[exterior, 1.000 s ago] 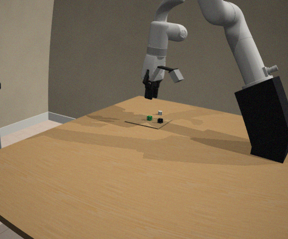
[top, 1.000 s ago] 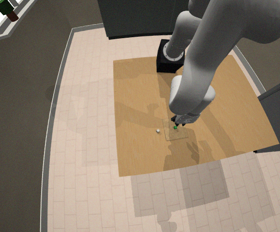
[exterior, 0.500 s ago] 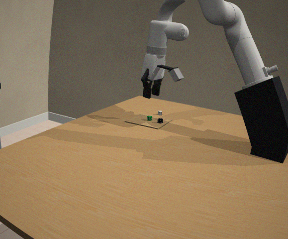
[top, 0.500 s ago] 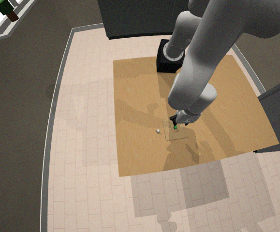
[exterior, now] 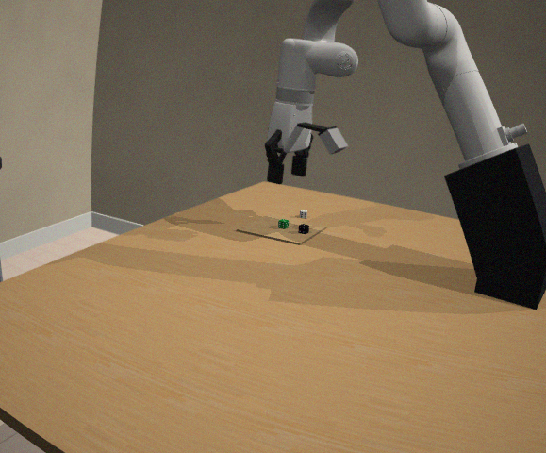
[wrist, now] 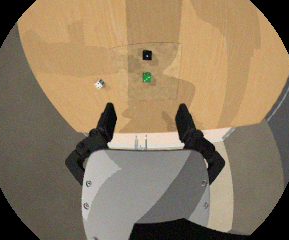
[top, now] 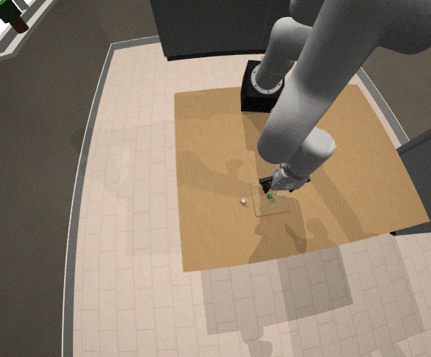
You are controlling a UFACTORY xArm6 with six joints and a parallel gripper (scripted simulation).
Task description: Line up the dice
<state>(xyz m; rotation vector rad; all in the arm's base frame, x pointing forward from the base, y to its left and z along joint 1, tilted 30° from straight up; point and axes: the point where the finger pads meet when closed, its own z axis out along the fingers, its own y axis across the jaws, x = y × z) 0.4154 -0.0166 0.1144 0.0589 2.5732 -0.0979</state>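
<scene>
My gripper is now 1 cm short of the white die, 11 cm to the left of it and 11 cm above it. Also, from my hand: thin tan mat (11 cm below); then black die (5 cm behind, 10 cm below); then green die (10 cm below).
</scene>
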